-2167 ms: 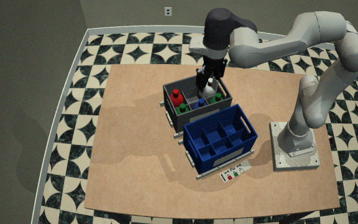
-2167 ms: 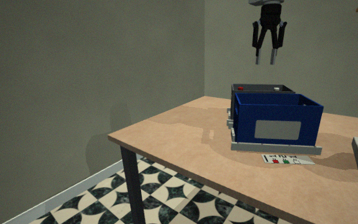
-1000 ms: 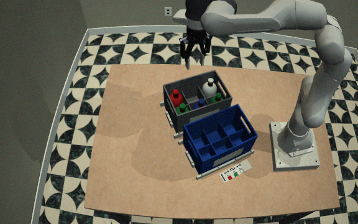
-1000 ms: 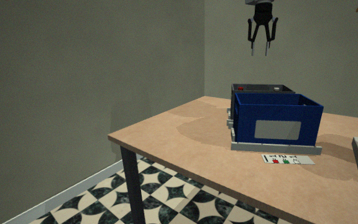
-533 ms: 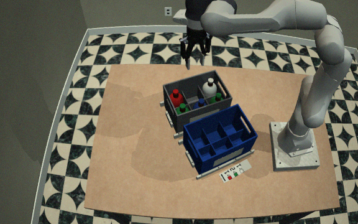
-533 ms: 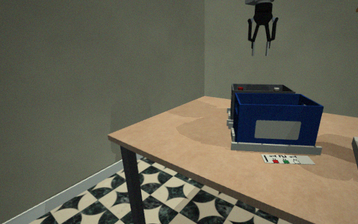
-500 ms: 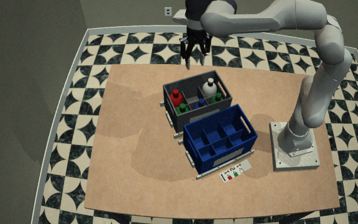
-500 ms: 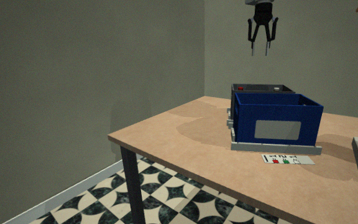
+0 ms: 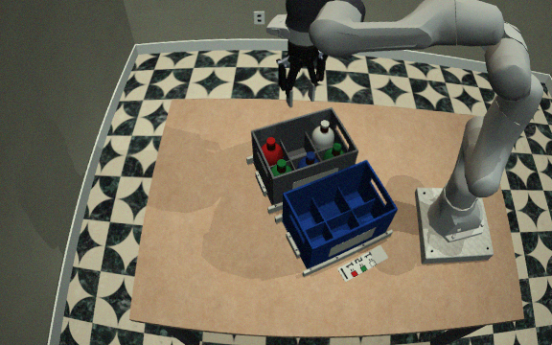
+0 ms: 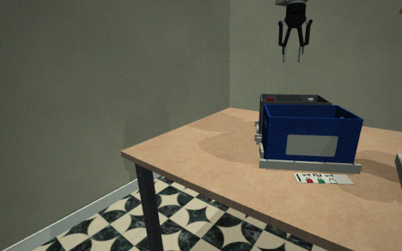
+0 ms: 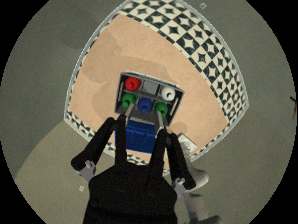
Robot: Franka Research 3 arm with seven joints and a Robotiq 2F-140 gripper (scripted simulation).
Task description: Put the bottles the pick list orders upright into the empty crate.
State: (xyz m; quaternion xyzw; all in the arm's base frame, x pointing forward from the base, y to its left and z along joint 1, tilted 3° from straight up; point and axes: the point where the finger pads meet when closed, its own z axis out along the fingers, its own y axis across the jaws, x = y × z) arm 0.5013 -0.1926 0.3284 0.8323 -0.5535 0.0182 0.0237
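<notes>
The red bottle lies 80 mm ahead of my hand, 20 mm to the left of it and 270 mm below it. Round my hand: white bottle: 80 mm behind, 60 mm to the right, 270 mm below; then grey crate: 20 mm behind, 20 mm to the left, 270 mm below; then blue bottle: 40 mm behind, 60 mm to the left, 270 mm below.
</notes>
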